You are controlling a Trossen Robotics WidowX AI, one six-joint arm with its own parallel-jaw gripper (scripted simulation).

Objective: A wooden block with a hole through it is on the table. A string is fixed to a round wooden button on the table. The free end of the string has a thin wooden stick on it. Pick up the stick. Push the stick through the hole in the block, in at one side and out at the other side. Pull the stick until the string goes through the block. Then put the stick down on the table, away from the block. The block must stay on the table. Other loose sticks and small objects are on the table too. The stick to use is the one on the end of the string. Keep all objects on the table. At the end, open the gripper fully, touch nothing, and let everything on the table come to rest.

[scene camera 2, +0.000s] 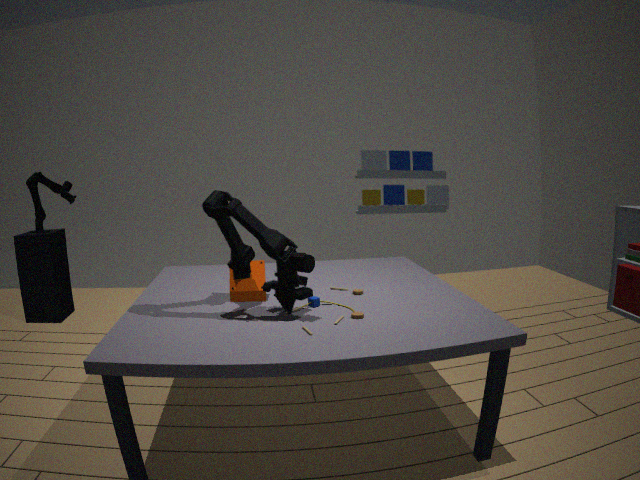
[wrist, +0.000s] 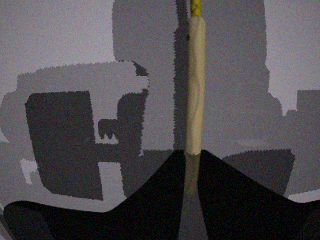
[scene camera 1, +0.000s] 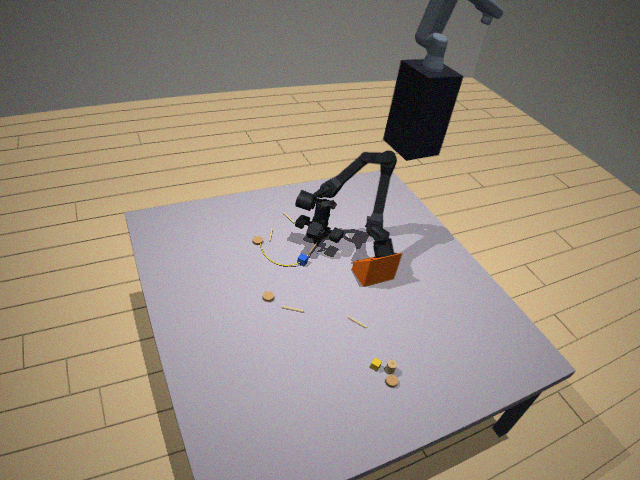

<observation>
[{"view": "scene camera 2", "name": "gripper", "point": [288, 313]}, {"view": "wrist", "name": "gripper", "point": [189, 158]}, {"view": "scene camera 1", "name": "gripper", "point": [316, 244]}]
</observation>
